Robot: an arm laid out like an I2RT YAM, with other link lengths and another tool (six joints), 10 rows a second.
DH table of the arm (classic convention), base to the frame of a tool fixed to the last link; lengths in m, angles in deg. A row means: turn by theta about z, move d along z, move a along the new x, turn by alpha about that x. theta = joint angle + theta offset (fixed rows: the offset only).
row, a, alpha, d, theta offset
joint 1, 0.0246, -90.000, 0.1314, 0.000
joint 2, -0.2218, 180.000, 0.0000, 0.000
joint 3, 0.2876, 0.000, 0.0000, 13.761
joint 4, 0.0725, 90.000, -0.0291, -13.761
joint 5, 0.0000, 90.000, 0.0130, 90.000
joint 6, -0.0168, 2.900, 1.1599, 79.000
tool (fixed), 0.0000, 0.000, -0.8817, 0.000
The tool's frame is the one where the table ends.
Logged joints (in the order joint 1, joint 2, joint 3, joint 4, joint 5, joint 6), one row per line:
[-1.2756, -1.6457, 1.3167, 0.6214, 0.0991, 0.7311]
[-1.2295, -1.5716, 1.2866, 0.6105, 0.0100, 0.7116]
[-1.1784, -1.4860, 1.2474, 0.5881, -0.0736, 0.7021]
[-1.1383, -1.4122, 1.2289, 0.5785, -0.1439, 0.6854]
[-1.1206, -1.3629, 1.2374, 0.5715, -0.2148, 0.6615]
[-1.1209, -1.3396, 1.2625, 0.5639, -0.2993, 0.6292]
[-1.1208, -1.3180, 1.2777, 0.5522, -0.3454, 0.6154]
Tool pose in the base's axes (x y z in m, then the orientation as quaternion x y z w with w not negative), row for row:
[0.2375, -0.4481, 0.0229, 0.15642, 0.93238, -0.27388, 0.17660]
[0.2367, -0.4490, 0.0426, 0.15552, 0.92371, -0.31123, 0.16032]
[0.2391, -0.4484, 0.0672, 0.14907, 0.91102, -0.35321, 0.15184]
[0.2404, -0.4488, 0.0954, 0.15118, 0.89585, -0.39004, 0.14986]
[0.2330, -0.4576, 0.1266, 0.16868, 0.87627, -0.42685, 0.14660]
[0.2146, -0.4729, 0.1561, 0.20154, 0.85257, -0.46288, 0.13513]
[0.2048, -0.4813, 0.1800, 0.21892, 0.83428, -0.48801, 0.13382]
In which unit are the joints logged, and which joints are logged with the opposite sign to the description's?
The joints are logged in radians. Opposite sign: joint 2, joint 4, joint 5, joint 6.
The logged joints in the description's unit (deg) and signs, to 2 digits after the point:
[-73.09, 94.29, 75.44, -35.60, -5.68, -41.89]
[-70.45, 90.05, 73.72, -34.98, -0.57, -40.77]
[-67.52, 85.14, 71.47, -33.70, 4.22, -40.23]
[-65.22, 80.91, 70.41, -33.15, 8.24, -39.27]
[-64.21, 78.09, 70.90, -32.74, 12.31, -37.90]
[-64.22, 76.75, 72.34, -32.31, 17.15, -36.05]
[-64.22, 75.52, 73.21, -31.64, 19.79, -35.26]

